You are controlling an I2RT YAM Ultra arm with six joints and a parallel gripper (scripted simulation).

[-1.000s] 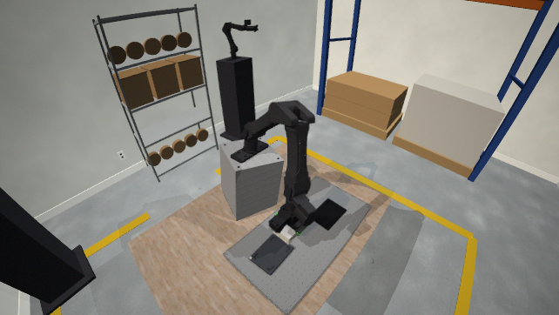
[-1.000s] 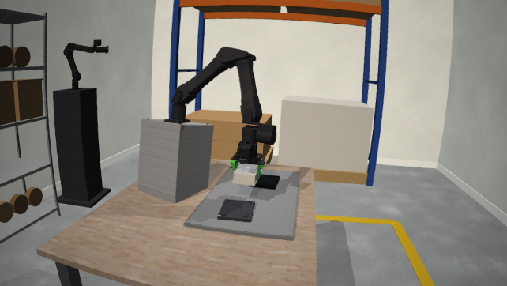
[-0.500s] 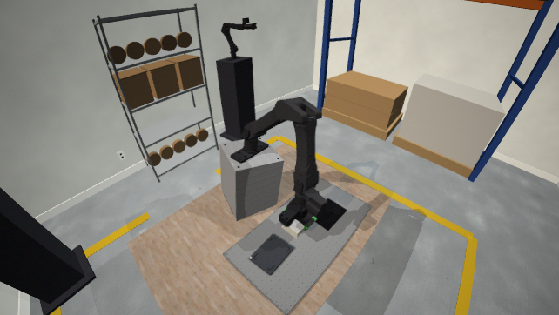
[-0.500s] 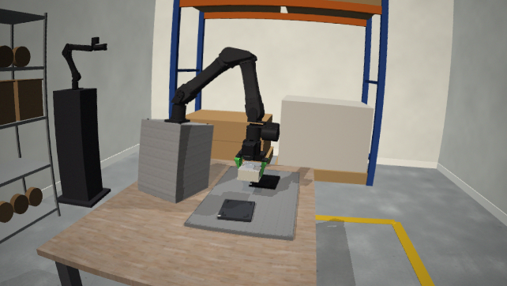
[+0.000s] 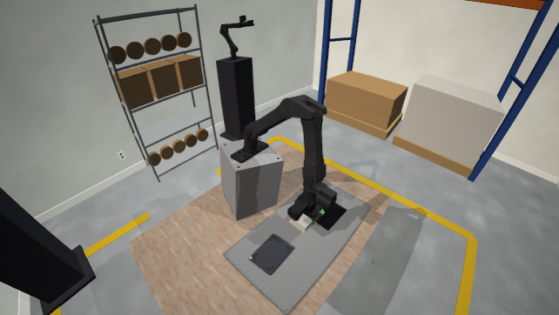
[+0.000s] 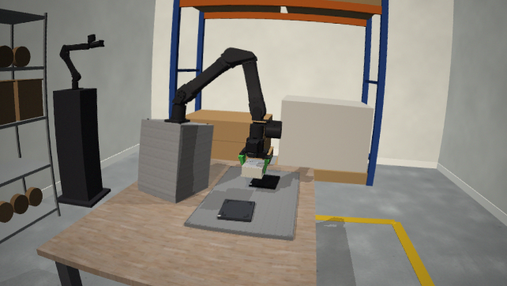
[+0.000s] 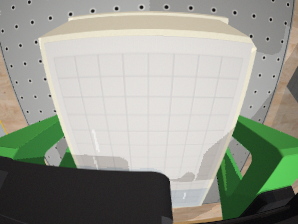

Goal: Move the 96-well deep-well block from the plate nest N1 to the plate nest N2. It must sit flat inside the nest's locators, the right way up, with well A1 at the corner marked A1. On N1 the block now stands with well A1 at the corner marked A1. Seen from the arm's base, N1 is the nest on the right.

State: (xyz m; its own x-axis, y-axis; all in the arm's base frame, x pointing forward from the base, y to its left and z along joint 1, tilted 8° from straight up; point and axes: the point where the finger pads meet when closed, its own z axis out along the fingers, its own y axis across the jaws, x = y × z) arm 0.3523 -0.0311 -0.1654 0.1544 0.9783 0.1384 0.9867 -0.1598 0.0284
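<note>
Right now my hand is 5 cm short of the black nest N2, 15 cm to the right of it and 10 cm above it. Also, from my hand: plate nest N1: 5 cm behind, 19 cm to the right, 10 cm below; then white deep-well block: 1 cm above.
</note>
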